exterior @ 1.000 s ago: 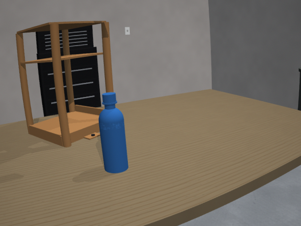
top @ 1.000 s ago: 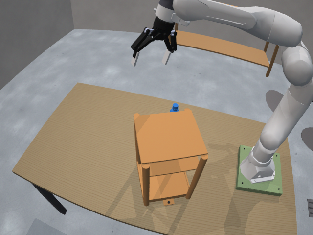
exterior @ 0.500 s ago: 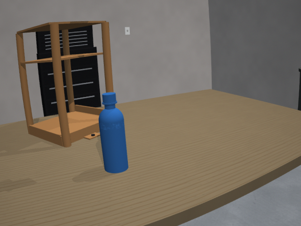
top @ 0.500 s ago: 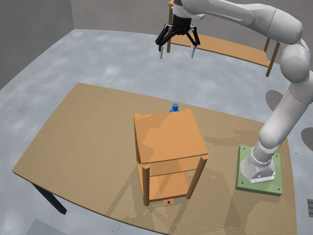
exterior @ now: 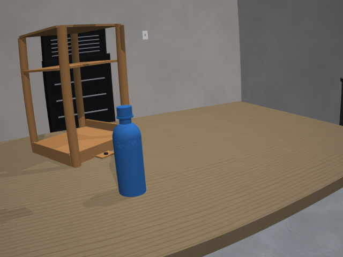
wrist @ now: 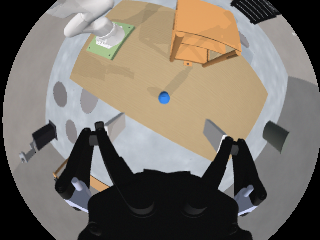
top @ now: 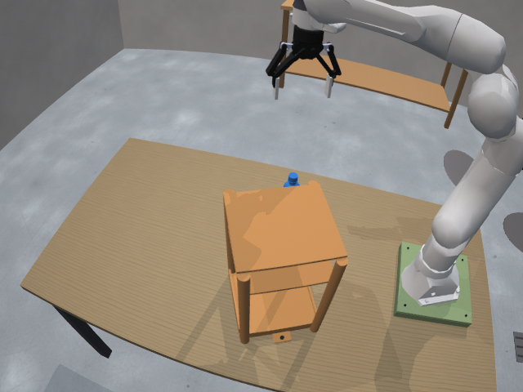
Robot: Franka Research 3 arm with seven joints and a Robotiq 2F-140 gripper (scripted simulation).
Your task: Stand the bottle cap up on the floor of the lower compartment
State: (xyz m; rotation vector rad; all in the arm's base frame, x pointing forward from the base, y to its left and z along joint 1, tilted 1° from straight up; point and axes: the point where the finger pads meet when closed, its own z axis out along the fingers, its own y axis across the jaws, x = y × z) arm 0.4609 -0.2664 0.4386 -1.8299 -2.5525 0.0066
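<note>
Right now the blue bottle is 36 cm below my hand. The rest, counted from my hand: shelving unit 1 cm ahead, 36 cm to the left, 30 cm below.
</note>
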